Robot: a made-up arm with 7 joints. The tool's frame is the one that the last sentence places. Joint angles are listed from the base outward.
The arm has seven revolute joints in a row. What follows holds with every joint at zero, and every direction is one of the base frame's.
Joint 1 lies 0.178 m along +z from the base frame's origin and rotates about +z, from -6.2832 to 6.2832 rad.
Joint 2 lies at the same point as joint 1 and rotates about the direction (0, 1, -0.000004), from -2.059 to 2.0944 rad.
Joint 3 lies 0.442 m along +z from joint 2 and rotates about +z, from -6.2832 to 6.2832 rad.
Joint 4 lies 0.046 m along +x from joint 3 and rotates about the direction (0, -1, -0.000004), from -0.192 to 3.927 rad.
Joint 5 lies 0.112 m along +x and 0.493 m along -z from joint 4 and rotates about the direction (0, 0.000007, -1), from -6.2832 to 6.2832 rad.
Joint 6 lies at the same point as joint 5 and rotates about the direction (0, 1, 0.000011), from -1.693 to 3.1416 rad.
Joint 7 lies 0.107 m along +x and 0.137 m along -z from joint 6 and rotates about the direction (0, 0.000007, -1), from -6.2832 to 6.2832 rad.
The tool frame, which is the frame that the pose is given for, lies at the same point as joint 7; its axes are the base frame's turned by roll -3.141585, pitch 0 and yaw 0 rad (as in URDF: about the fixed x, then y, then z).
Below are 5 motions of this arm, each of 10 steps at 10 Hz.
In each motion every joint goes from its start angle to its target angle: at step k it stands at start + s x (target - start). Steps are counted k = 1, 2, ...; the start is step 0. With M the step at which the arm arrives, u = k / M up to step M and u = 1 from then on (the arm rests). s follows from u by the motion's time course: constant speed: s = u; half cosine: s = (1 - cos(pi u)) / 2; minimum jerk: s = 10 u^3 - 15 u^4 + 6 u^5.
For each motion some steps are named. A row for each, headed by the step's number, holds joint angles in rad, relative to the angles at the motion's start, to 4 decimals.
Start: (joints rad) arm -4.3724 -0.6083 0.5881 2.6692 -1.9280 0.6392 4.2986
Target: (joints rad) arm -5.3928 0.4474 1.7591 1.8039 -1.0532 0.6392 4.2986
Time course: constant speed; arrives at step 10
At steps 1, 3, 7, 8, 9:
1: -0.1020 0.1056 0.1171 -0.0865 0.0875 0.0000 0.0000
3: -0.3061 0.3167 0.3513 -0.2596 0.2624 0.0000 0.0000
7: -0.7143 0.7390 0.8197 -0.6057 0.6124 0.0000 0.0000
8: -0.8163 0.8446 0.9368 -0.6922 0.6998 0.0000 0.0000
9: -0.9184 0.9501 1.0539 -0.7788 0.7873 0.0000 0.0000

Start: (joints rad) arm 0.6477 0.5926 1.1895 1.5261 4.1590 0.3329 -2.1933
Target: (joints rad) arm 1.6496 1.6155 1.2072 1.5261 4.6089 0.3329 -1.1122
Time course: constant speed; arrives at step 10
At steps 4, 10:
4: 0.4008 0.4092 0.0071 0.0000 0.1800 0.0000 0.4324
10: 1.0019 1.0229 0.0177 0.0000 0.4499 0.0000 1.0811

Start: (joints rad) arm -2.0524 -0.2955 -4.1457 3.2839 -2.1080 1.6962 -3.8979
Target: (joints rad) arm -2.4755 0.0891 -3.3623 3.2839 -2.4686 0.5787 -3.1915
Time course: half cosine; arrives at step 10
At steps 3, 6, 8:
3: -0.0872 0.0793 0.1615 0.0000 -0.0743 -0.2303 0.1456
6: -0.2769 0.2517 0.5127 0.0000 -0.2360 -0.7314 0.4623
8: -0.3827 0.3479 0.7086 0.0000 -0.3262 -1.0108 0.6389

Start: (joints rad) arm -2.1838 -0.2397 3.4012 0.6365 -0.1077 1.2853 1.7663
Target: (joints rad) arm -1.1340 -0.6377 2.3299 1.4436 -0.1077 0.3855 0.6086
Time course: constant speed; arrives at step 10
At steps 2, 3, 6, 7, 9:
2: 0.2100 -0.0796 -0.2143 0.1614 0.0000 -0.1800 -0.2315
3: 0.3149 -0.1194 -0.3214 0.2421 0.0000 -0.2699 -0.3473
6: 0.6299 -0.2388 -0.6428 0.4843 0.0000 -0.5399 -0.6946
7: 0.7349 -0.2786 -0.7499 0.5650 0.0000 -0.6299 -0.8104
9: 0.9448 -0.3582 -0.9642 0.7264 0.0000 -0.8098 -1.0419

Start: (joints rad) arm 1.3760 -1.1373 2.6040 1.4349 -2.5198 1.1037 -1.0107
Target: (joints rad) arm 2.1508 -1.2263 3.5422 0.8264 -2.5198 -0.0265 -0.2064
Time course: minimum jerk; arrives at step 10
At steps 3, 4, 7, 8, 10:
3: 0.1264 -0.0145 0.1530 -0.0992 0.0000 -0.1843 0.1312
4: 0.2460 -0.0283 0.2978 -0.1932 0.0000 -0.3588 0.2553
7: 0.6484 -0.0745 0.7852 -0.5093 0.0000 -0.9459 0.6731
8: 0.7299 -0.0838 0.8839 -0.5733 0.0000 -1.0647 0.7577
10: 0.7748 -0.0890 0.9382 -0.6085 0.0000 -1.1302 0.8043

